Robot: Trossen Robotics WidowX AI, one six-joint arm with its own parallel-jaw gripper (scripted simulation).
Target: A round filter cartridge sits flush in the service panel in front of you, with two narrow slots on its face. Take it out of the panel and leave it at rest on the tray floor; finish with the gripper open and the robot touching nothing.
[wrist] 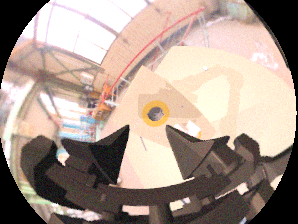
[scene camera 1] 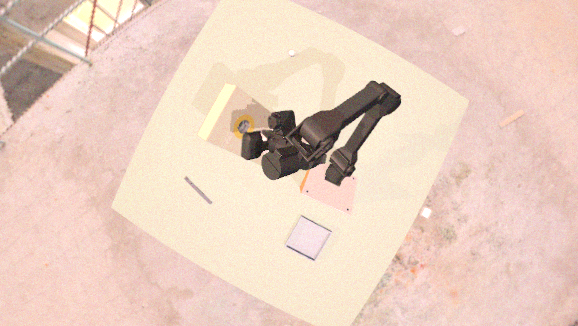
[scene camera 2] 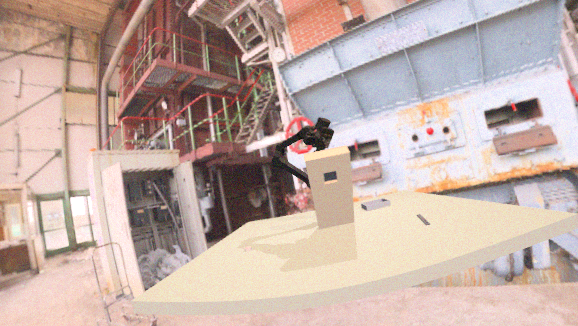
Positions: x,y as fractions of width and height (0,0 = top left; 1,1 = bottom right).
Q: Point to a tan service panel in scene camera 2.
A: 0.57,0.53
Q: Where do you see a tan service panel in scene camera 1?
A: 0.41,0.35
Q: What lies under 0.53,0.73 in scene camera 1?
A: A tray.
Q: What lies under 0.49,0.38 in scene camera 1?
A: The gripper.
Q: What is the gripper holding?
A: Nothing.
